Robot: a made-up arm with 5 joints.
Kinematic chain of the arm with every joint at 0, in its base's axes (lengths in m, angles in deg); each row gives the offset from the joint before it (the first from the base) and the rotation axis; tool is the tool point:
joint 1: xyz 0 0 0.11 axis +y
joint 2: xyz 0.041 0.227 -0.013 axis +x
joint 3: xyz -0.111 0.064 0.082 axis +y
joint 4: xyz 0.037 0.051 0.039 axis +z
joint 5: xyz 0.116 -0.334 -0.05 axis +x
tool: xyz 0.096 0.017 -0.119
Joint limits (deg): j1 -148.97..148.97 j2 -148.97..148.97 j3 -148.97..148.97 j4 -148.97..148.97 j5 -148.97..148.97
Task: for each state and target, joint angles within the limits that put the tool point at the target. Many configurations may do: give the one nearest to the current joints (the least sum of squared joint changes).
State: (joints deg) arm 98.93 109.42 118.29 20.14 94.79
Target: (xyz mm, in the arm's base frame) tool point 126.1 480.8 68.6
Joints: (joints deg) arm 116.42 99.22 91.35 45.75 117.67
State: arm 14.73 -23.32 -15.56 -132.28 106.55
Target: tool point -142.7 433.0 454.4
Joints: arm 42.43 -9.24 9.59 -141.21 126.52
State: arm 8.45 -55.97 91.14 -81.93 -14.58
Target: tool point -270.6 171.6 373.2
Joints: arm -7.96 -37.80 78.00 -61.37 -11.44
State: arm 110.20 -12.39 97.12 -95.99 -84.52
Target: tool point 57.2 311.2 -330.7
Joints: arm 140.88 -18.81 136.20 -96.24 -95.13
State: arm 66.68 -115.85 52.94 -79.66 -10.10
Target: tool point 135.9 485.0 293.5
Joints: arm 99.60 -113.37 84.88 -61.91 12.68
